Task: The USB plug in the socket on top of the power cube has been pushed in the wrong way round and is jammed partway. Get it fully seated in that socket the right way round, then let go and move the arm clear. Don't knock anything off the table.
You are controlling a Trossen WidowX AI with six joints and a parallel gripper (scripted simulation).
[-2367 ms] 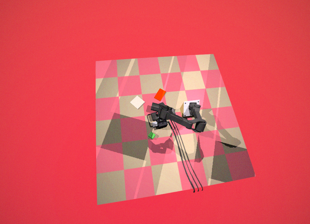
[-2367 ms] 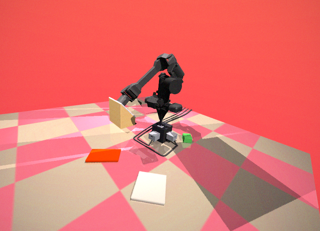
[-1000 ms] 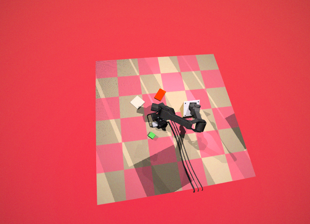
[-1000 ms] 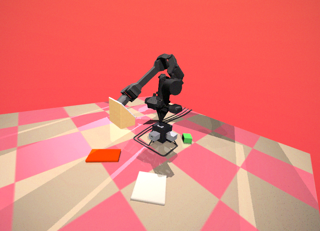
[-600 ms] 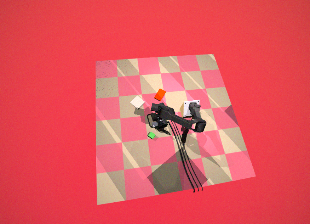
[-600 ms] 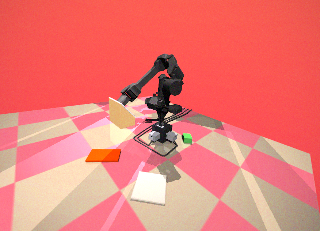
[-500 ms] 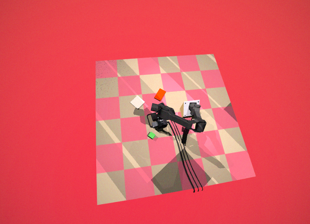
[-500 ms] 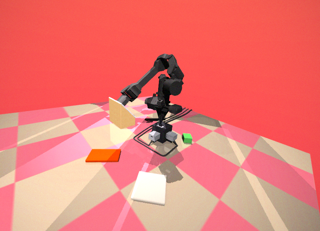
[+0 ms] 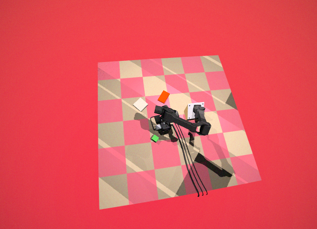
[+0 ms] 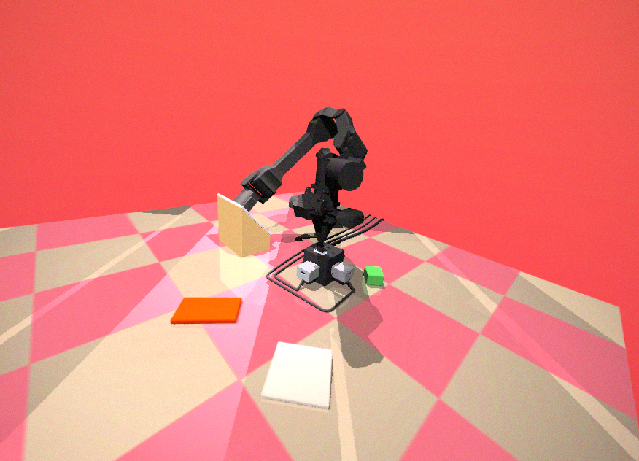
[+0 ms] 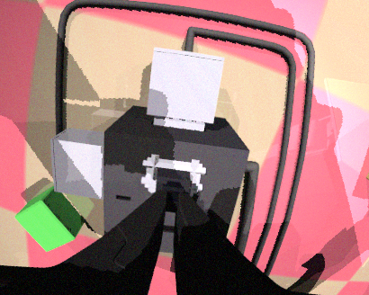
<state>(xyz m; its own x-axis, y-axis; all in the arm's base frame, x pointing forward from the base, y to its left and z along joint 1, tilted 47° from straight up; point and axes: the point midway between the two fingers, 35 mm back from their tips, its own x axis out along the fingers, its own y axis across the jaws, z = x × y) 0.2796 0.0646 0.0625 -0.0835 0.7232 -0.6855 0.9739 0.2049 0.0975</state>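
Now: the dark USB plug 2 cm below my gripper tip. Also, from my gripper tip: metal-framed socket: 4 cm below; then orange plate: 2 cm behind, 27 cm to the right, 10 cm below; then green block: 9 cm ahead, 12 cm to the left, 9 cm below.
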